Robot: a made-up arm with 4 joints.
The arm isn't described. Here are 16 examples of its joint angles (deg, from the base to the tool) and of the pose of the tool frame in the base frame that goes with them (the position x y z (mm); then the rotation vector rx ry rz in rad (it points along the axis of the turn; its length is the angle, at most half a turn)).
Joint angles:
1: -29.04 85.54 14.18 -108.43
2: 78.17 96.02 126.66 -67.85
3: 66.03 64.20 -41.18 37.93
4: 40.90 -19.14 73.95 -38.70
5: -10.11 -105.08 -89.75 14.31
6: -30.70 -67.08 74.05 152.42
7: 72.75 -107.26 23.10 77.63
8: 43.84 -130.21 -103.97 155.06
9: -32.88 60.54 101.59 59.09
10: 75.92 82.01 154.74 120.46
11: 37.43 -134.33 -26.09 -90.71
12: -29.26 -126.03 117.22 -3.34
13: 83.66 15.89 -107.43 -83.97
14: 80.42 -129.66 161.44 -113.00
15: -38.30 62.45 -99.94 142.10
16: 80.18 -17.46 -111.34 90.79
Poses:
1: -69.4 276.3 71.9 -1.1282 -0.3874 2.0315
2: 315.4 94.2 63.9 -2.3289 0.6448 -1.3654
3: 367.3 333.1 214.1 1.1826 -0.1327 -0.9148
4: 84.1 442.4 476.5 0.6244 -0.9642 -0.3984
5: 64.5 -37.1 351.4 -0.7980 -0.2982 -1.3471
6: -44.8 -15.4 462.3 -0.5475 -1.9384 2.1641
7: -55.0 129.7 393.5 -2.8108 -0.6703 -0.3248
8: -35.3 27.5 334.4 0.3582 1.2010 1.7807
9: -123.8 343.7 202.9 1.2234 -1.5174 -0.6074
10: 380.5 205.0 126.0 0.6276 2.7312 -0.3804
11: -53.3 20.0 257.8 -1.1246 1.8502 -0.4173
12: 169.4 -76.4 395.0 1.7201 1.3116 -0.2231
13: 326.7 292.0 316.7 0.7987 -1.2289 2.0544
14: -30.2 158.4 369.7 0.7272 -0.5429 -0.2043
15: -128.9 284.6 176.1 -0.4037 1.4319 -0.7736
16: 262.1 326.0 463.4 1.6007 1.2064 0.4682
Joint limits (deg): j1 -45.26..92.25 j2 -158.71..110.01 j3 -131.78..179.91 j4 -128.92..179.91
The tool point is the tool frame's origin. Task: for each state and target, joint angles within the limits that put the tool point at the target. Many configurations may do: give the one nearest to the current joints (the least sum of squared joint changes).
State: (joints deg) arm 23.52 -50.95 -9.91 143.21
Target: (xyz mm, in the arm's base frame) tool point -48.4 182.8 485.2
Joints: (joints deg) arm 20.05 -56.82 -14.42 113.39
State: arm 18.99 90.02 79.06 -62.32
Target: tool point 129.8 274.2 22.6
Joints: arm -7.72 104.04 88.12 -73.07
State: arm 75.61 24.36 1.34 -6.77
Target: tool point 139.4 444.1 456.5
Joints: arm 54.00 -7.95 12.03 -6.34
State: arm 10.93 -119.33 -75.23 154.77
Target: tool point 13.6 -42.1 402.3
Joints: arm -4.68 -109.10 -119.00 157.64
